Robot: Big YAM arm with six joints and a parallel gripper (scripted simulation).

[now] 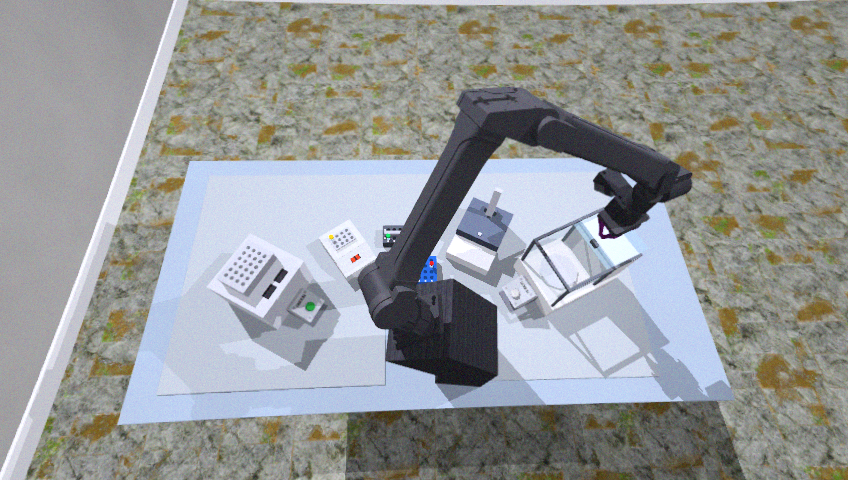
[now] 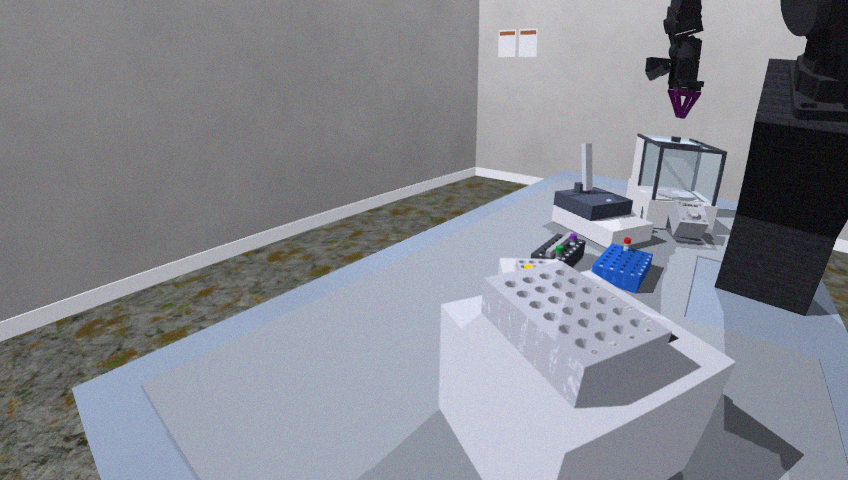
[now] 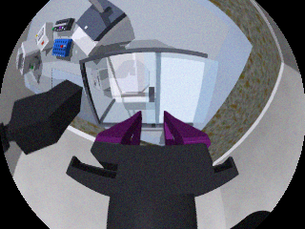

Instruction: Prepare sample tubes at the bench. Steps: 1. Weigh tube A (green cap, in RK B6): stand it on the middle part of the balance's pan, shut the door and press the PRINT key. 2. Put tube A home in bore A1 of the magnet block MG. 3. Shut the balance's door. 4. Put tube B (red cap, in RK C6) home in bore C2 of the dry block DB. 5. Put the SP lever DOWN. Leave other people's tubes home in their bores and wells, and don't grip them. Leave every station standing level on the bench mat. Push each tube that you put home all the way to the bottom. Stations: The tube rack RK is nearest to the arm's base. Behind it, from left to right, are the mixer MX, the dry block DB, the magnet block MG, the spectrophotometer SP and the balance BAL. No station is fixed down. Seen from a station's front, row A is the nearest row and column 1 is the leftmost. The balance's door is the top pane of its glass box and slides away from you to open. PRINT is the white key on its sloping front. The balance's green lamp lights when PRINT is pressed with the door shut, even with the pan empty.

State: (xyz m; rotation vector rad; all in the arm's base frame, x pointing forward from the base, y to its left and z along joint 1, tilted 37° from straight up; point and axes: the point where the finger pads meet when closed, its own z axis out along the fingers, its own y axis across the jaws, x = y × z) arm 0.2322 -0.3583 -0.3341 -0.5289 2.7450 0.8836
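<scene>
The balance door is 1 cm ahead of my hand, 2 cm to the right of it and 7 cm below it. Also, from my hand: white print key (8 cm behind, 19 cm to the left, 21 cm below); then SP lever (18 cm ahead, 24 cm to the left, 14 cm below); then round pan (2 cm behind, 6 cm to the left, 20 cm below).
</scene>
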